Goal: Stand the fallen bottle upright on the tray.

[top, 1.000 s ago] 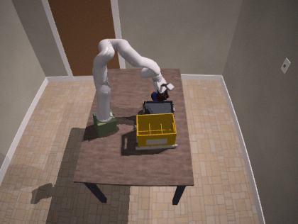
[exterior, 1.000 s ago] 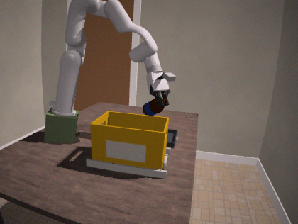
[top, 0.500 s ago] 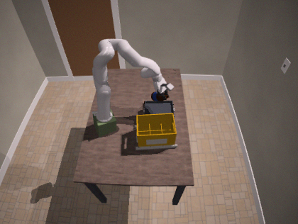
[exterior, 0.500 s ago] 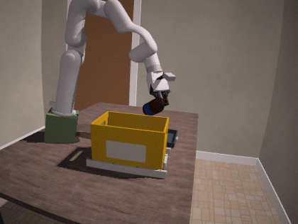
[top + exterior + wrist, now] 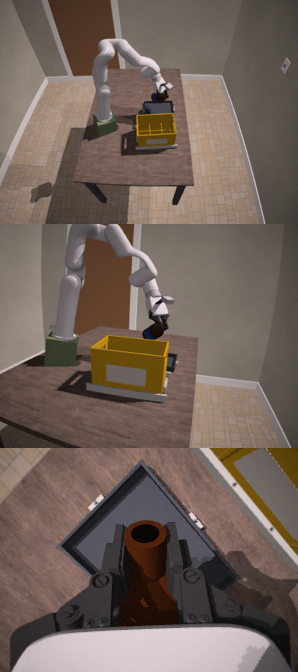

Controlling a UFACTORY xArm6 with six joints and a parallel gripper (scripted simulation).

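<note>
Now: the bottle 30 mm to the left of my hand, 30 mm below it and 30 mm behind it. From my hand the other things lie so: yellow crate 230 mm to the right, 120 mm below, 100 mm behind; tray 190 mm below, 40 mm to the left, 40 mm behind.
</note>
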